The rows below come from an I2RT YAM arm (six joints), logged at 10 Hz.
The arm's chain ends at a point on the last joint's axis. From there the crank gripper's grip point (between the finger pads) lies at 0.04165 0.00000 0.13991 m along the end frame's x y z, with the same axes.
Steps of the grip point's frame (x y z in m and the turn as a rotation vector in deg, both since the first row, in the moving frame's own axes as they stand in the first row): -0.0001 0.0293 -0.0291 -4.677 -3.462 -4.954; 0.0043 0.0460 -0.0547 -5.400 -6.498 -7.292; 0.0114 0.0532 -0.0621 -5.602 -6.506 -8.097; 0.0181 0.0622 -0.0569 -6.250 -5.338 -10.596; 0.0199 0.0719 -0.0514 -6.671 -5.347 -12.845
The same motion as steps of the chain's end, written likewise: 0.0081 0.0210 -0.0310 -4.677 -3.462 -4.954; 0.0198 0.0369 -0.0581 -5.400 -6.498 -7.292; 0.0269 0.0441 -0.0655 -5.602 -6.506 -8.097; 0.0305 0.0533 -0.0597 -6.250 -5.338 -10.596; 0.0322 0.0634 -0.0542 -6.671 -5.347 -12.845
